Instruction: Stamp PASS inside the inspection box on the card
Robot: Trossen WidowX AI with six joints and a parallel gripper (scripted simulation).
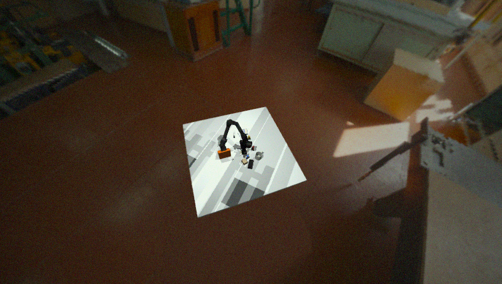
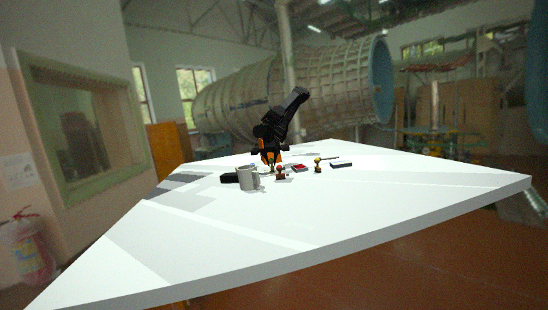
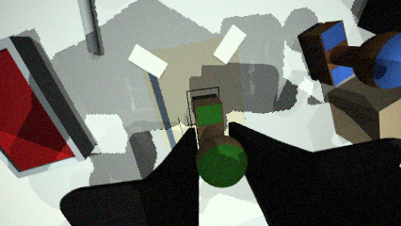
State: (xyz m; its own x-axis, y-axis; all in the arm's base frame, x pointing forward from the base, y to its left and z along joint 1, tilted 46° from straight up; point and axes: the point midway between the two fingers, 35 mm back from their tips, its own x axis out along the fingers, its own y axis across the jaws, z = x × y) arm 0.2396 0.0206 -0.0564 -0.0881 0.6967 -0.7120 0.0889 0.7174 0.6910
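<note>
The green-knobbed stamp is right at my gripper tip. Round my gripper tip: cream card (1 cm ahead, 3 cm below); then bolt (10 cm ahead, 6 cm to the left, 2 cm below); then blue-knobbed stamp (3 cm ahead, 10 cm to the right, 1 cm below).
</note>
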